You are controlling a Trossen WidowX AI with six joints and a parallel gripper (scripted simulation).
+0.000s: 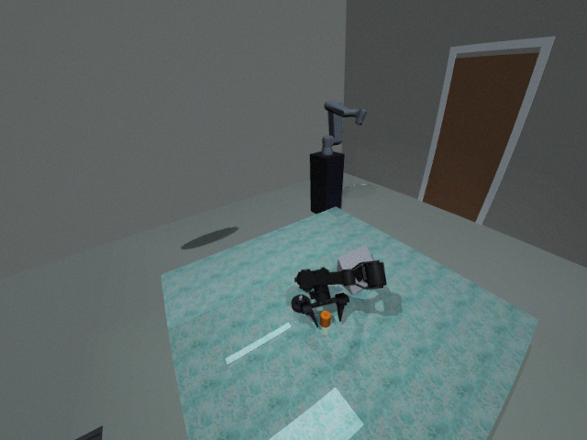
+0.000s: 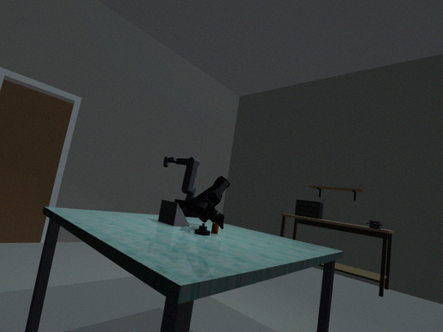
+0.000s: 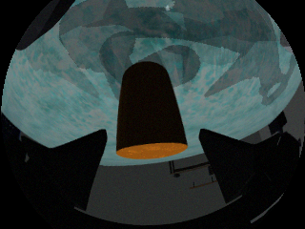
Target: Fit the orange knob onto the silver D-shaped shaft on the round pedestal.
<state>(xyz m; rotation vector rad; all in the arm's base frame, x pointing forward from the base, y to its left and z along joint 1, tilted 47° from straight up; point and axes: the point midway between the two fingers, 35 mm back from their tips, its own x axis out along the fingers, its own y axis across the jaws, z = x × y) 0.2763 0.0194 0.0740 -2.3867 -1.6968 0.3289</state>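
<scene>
The orange knob is 10 mm behind my gripper tip, 30 mm to the right of it and 10 mm above it. The rest, counted from my gripper tip: round black pedestal: 10 mm ahead, 160 mm to the right, 10 mm below.
</scene>
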